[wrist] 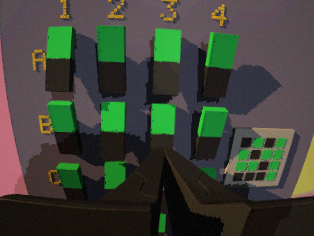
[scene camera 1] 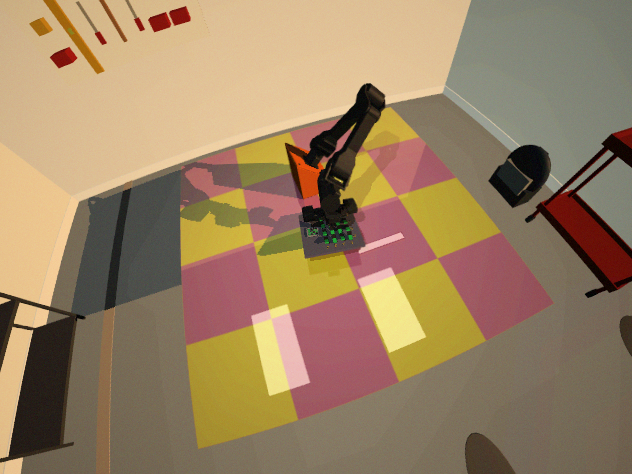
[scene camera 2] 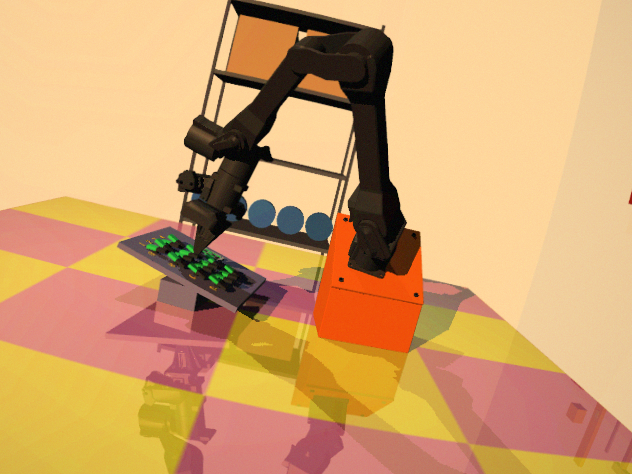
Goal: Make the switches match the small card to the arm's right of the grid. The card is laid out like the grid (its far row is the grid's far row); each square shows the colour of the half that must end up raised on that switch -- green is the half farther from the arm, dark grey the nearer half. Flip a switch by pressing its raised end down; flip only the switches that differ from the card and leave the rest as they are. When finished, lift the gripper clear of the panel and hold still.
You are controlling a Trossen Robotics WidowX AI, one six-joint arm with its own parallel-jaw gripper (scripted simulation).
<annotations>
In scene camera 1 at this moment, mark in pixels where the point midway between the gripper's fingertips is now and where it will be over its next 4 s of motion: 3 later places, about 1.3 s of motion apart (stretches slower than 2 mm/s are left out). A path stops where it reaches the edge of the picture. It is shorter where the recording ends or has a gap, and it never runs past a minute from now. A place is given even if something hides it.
The gripper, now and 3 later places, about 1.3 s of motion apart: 331,227; 331,228; 336,217; 336,219
</annotations>
